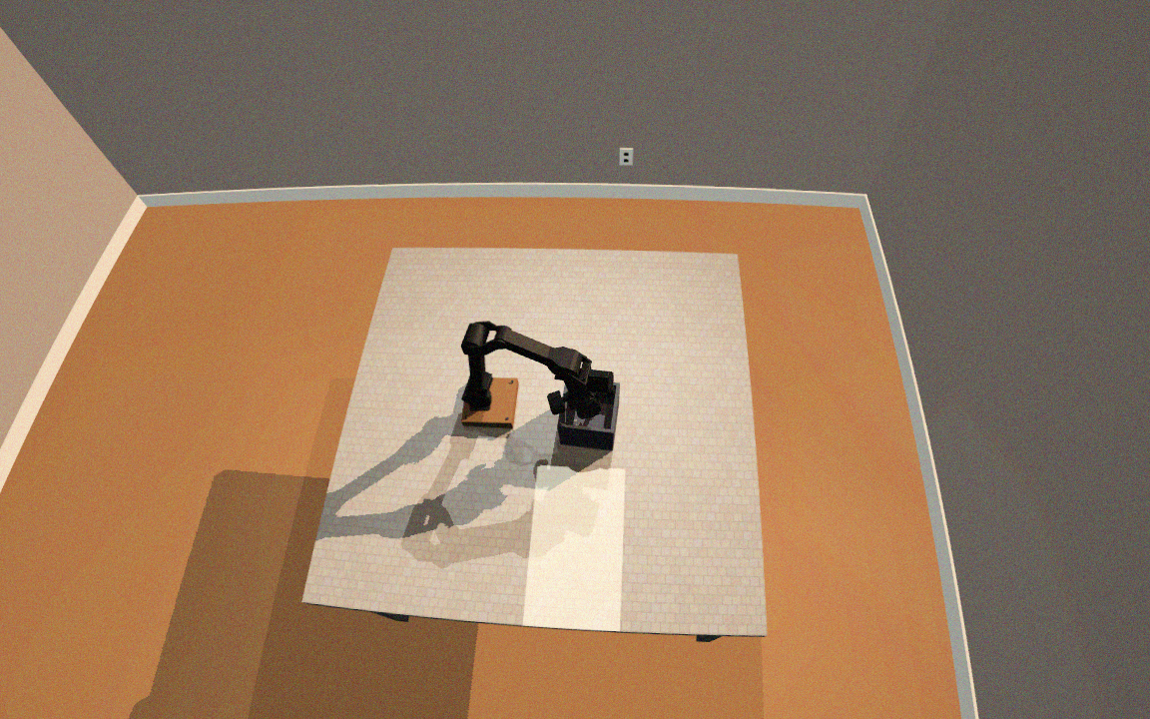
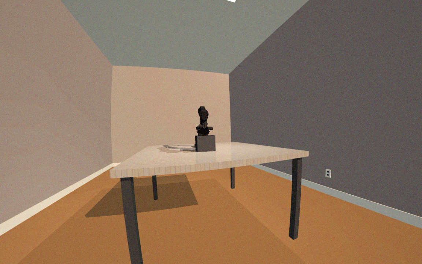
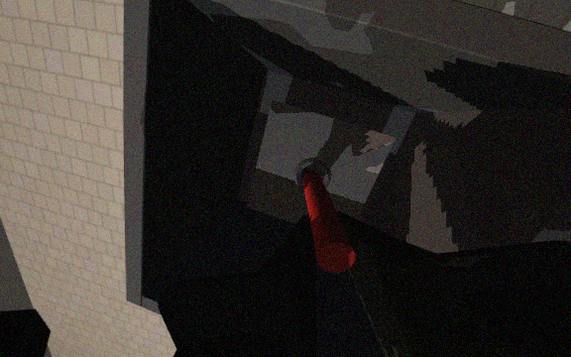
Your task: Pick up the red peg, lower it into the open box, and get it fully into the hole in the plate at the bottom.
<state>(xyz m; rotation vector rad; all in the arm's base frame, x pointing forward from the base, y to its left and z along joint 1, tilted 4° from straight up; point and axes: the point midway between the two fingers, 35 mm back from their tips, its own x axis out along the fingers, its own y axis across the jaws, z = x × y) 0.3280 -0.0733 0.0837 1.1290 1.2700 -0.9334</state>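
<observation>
My gripper tip is now 1 cm to the left of the red peg. Also, from my gripper tip: plate (1 cm ahead, 1 cm to the right, 6 cm below).
</observation>
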